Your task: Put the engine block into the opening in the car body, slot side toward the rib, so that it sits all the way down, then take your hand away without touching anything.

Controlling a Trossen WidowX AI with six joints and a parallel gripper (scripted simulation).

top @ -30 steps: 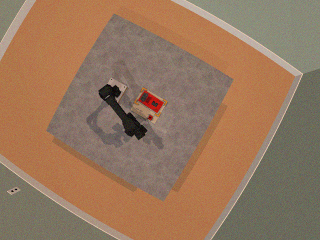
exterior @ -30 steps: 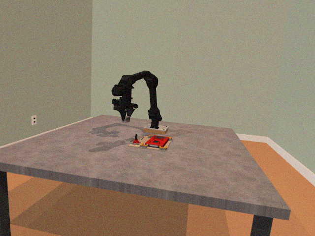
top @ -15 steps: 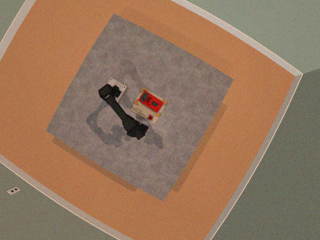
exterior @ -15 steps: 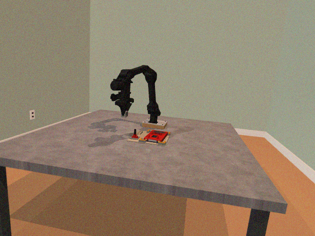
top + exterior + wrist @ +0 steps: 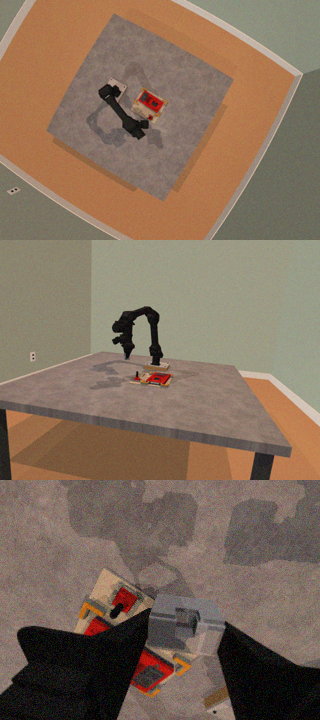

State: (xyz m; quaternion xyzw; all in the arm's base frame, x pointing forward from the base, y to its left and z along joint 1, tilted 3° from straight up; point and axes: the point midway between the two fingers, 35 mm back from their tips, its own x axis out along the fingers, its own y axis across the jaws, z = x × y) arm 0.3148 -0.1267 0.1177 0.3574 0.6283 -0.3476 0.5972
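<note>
Right now the black upright peg is 9 cm to the left of my gripper tip, 9 cm below it and 6 cm ahead of it. From my gripper tip the other things lie so: grey engine block (1 cm above).
</note>
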